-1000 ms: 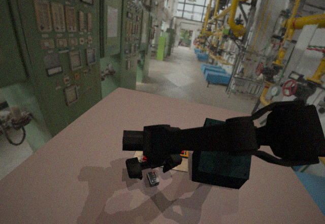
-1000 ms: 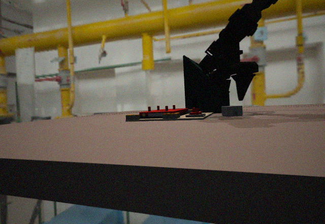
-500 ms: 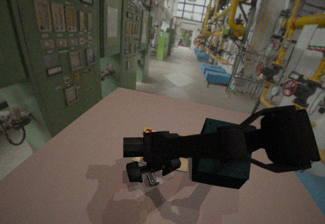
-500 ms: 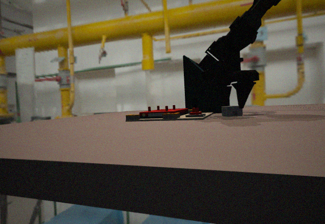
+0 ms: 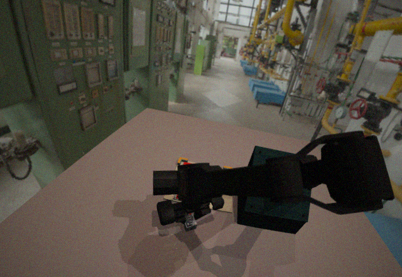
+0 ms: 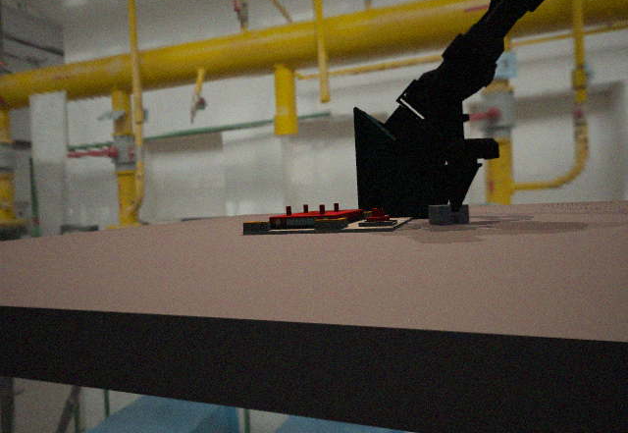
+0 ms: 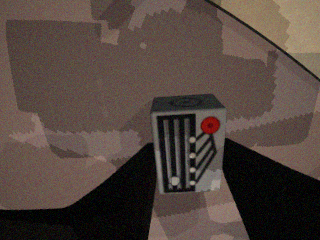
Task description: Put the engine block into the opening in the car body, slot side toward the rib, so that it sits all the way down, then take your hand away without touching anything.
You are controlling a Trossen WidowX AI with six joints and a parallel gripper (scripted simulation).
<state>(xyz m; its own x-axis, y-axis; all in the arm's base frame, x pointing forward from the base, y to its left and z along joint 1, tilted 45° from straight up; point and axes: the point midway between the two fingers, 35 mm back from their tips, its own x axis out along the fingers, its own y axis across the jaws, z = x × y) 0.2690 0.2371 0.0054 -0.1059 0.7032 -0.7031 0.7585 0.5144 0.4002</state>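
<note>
My gripper tip is 2 cm short of the beige base plate, 20 cm to the left of it and 1 cm above it. Round my gripper tip: grey engine block: 1 cm below; then dark peg: 6 cm ahead, 10 cm to the right, 2 cm above.
</note>
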